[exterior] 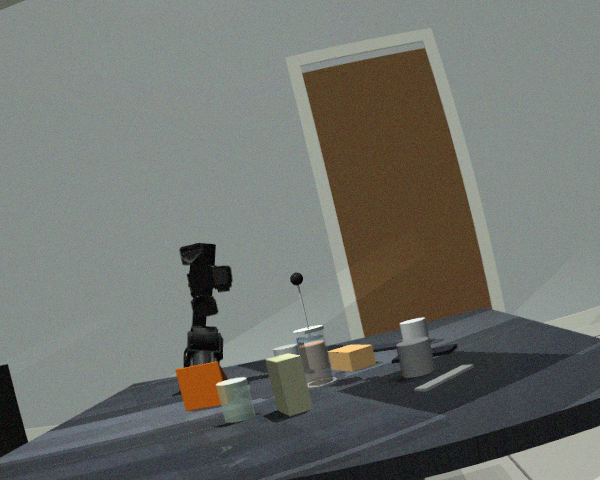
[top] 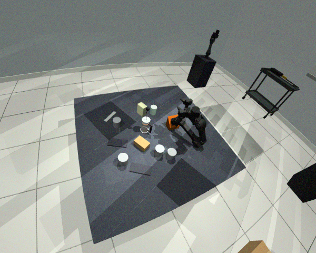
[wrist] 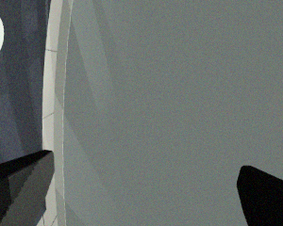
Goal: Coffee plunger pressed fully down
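Right now my gripper tip is 240 mm short of the coffee press, 30 mm to the left of it and 180 mm above it. From my gripper tip the other things lie so: tan box (330 mm ahead, 90 mm to the left, 280 mm below).
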